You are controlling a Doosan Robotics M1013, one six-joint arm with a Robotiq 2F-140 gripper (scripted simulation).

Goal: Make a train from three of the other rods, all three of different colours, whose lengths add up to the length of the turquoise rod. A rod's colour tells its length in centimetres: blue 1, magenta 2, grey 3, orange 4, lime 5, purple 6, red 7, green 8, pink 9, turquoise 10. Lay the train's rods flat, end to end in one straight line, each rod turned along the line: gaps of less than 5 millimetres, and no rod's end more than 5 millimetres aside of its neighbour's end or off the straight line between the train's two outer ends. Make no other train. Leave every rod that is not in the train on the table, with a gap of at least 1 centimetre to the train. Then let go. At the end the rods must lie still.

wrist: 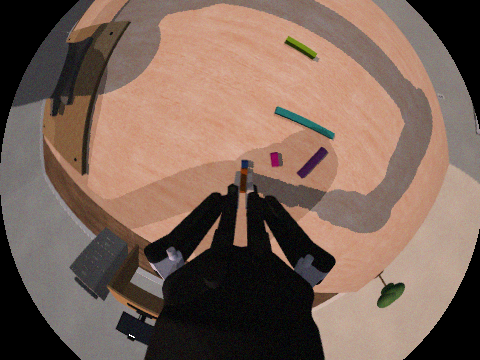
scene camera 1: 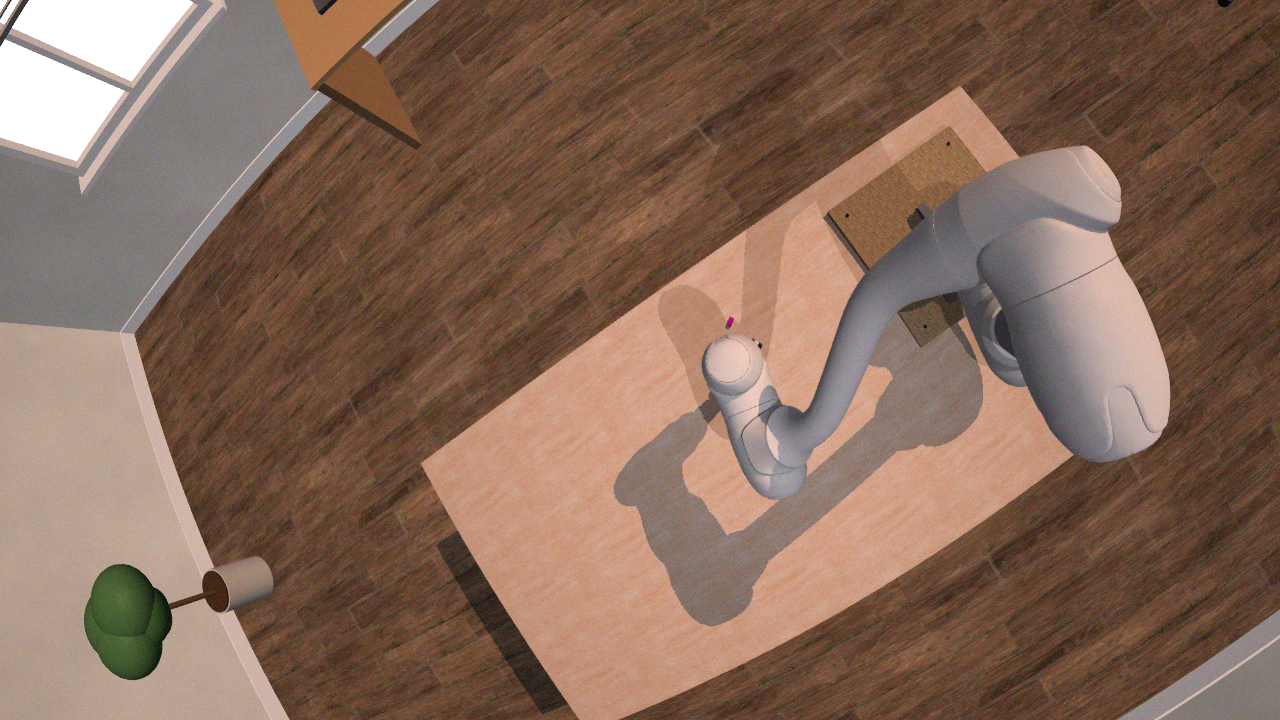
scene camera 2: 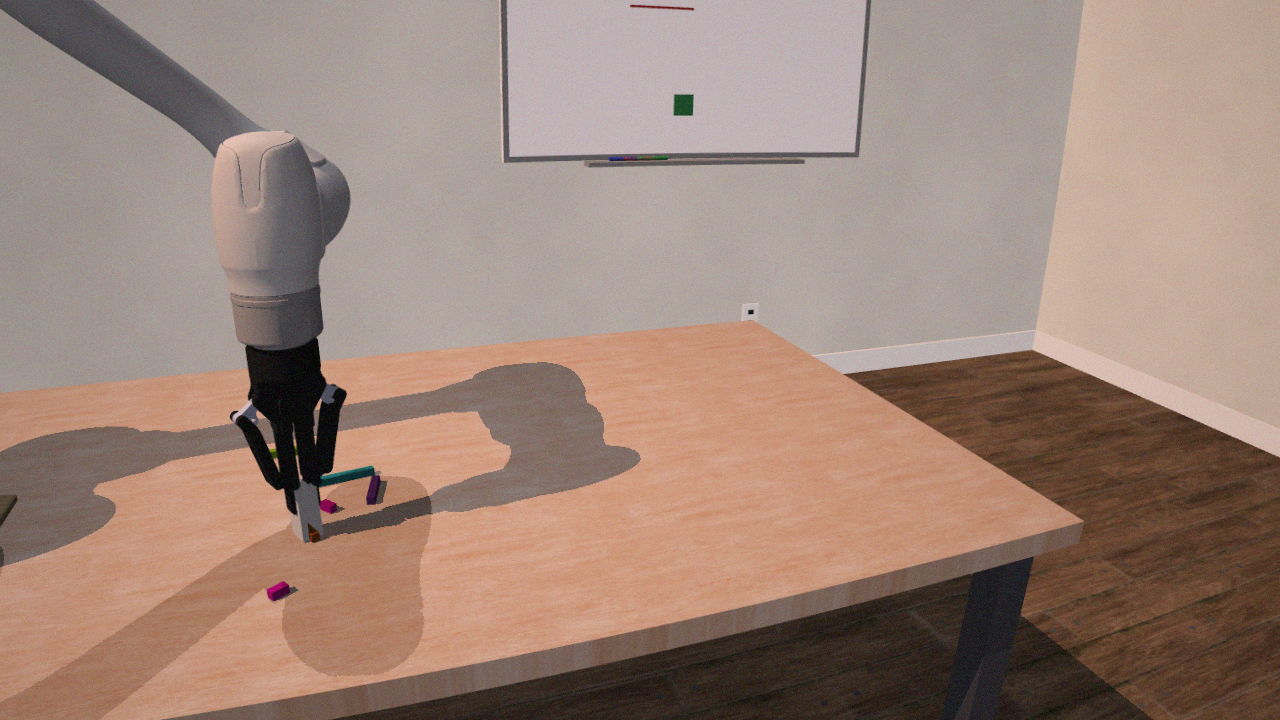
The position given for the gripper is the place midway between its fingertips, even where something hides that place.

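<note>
Scene camera 2 shows the gripper (scene camera 2: 308,533), and the wrist view shows the gripper (wrist: 243,179) as well.
</note>
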